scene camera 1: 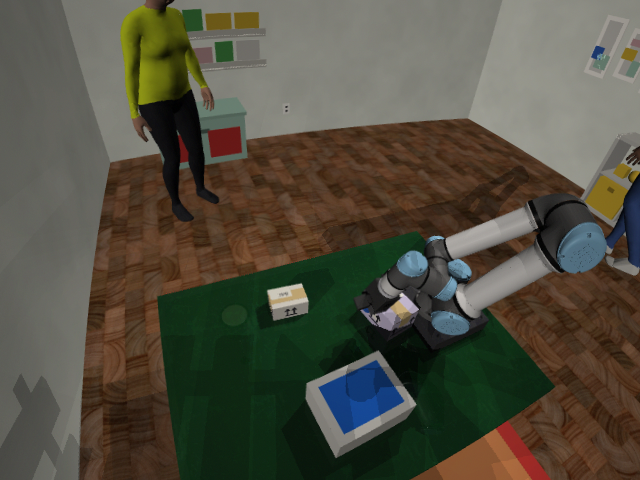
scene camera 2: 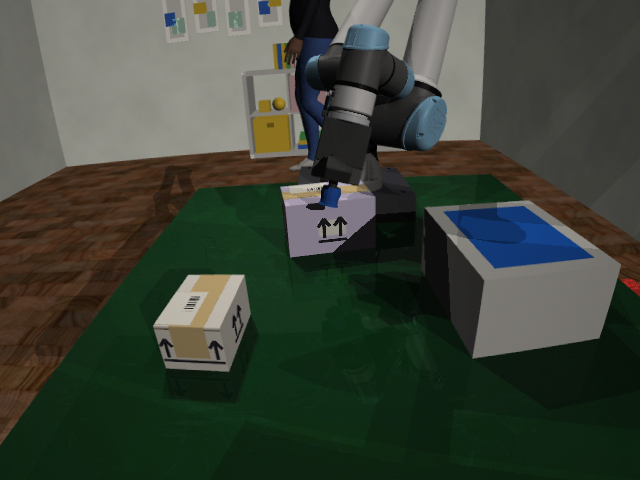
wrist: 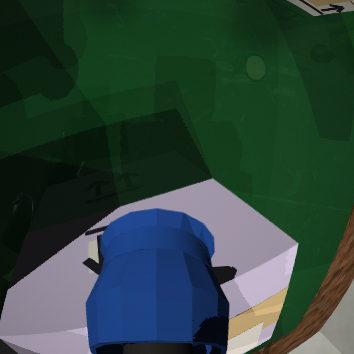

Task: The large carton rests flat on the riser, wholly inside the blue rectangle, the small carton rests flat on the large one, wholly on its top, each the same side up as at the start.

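Note:
The large lilac carton [scene camera 1: 402,311] [scene camera 2: 318,230] [wrist: 246,225] stands upright on the green mat [scene camera 1: 216,387] [scene camera 2: 310,413], right by the arm's base. My suction cup [scene camera 2: 329,196] [wrist: 156,225] hangs just above its top near the front edge and casts a small shadow on it; it holds nothing. The small white carton [scene camera 1: 287,301] [scene camera 2: 203,321] [wrist: 324,5] stands on the mat to the left, arrows up. The grey riser [scene camera 1: 335,439] [scene camera 2: 527,320] with the blue rectangle [scene camera 1: 361,395] [scene camera 2: 516,234] is bare.
The arm's black base [scene camera 1: 450,330] stands behind the large carton. A person in yellow [scene camera 1: 160,77] stands by a teal cabinet [scene camera 1: 225,134] at the back. Another person in blue [scene camera 2: 310,103] stands by a white shelf unit [scene camera 2: 248,113].

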